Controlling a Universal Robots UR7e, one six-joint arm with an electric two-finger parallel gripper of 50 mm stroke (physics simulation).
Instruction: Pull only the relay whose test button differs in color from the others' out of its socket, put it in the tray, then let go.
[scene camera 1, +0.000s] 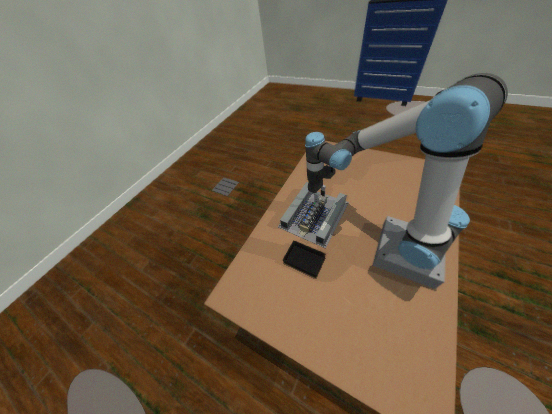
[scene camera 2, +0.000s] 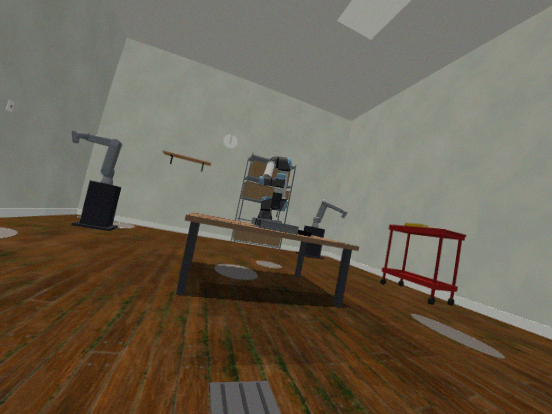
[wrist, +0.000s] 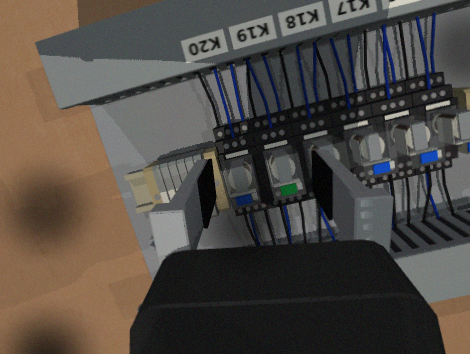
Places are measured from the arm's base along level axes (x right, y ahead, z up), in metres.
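Where they show: gripper, fingertip midpoint: (scene camera 1: 319, 198) (scene camera 2: 273, 216) (wrist: 262, 175); arm's base at its link origin: (scene camera 2: 264, 219).
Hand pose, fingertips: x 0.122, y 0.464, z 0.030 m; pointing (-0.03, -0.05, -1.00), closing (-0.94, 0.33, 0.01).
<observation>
Things, the pixels of their top centre, and the offset from my fingertips. "pt": a spot on its surface instead. Level surfaces: height alone.
- relay with the green test button, top centre: (wrist: 286, 178) dx -0.011, dy +0.016, dz -0.033 m
- blue button at its top centre: (wrist: 243, 200) dx +0.020, dy +0.019, dz -0.033 m
- black tray at a spot on its surface: (scene camera 1: 304, 259) pt dx -0.297, dy -0.005, dz -0.099 m
- table at its surface level: dz -0.103 m
The relay with the green test button (wrist: 283, 170) sits upright in its socket, second from the left in the wrist view's row, near label K19. Its neighbour at the left end has a blue button (wrist: 244, 200); the neighbour on its right is partly hidden by the right finger. Other relays farther right (wrist: 370, 146) (wrist: 416, 135) have blue buttons. My gripper (wrist: 262, 175) (scene camera 1: 318, 192) is open and empty over the row's K20 end. In the wrist view, the green-button relay and its left neighbour appear between the fingers. The black tray (scene camera 1: 304, 259) stands apart from the panel, nearer scene camera 1.
Grey wire ducts (scene camera 1: 295, 206) (scene camera 1: 332, 218) run along both sides of the relay row. Beige-ended terminal blocks (wrist: 175, 172) stand beside the row's left end in the wrist view, partly behind the left finger. Blue and black wires run to the sockets. The arm's base stands on the table (scene camera 1: 345, 325).
</observation>
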